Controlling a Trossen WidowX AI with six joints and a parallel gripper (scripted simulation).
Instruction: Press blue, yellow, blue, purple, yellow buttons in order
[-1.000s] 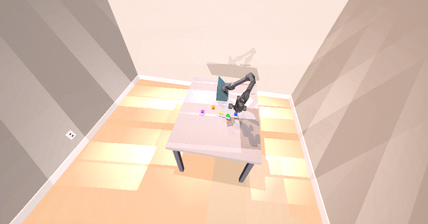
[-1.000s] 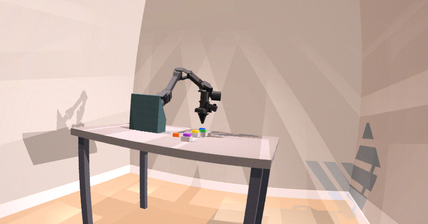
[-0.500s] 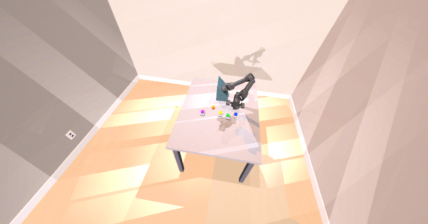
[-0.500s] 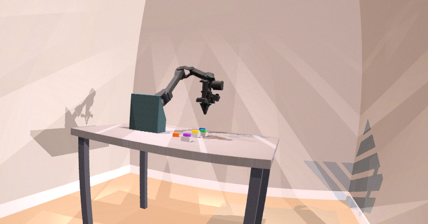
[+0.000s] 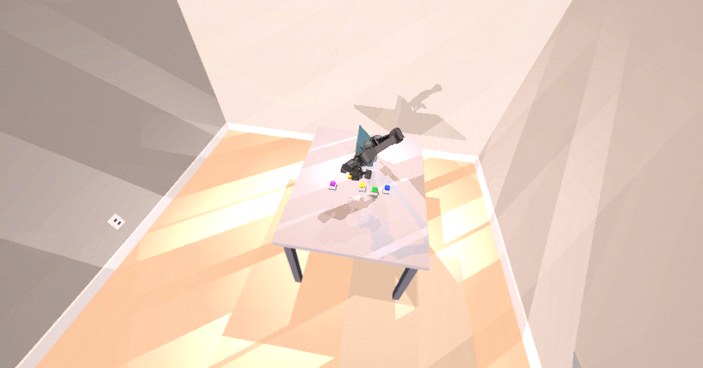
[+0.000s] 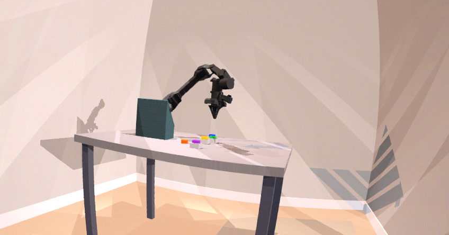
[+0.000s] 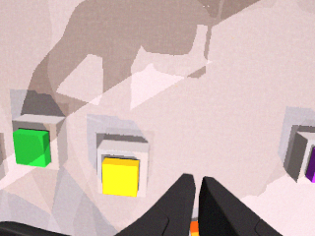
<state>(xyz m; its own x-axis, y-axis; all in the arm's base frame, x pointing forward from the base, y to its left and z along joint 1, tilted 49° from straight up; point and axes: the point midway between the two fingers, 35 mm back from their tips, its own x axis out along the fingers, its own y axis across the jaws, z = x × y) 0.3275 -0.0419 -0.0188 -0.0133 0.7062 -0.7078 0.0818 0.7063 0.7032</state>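
Right now my gripper tip is 150 mm to the left of the purple button, 120 mm above it and 40 mm past it. The rest, counted from my gripper tip: orange block: 150 mm behind, 140 mm below, 40 mm to the right; then green button: 140 mm to the left, 120 mm below, 40 mm behind; then yellow button: 120 mm below, 60 mm behind, 50 mm to the left.
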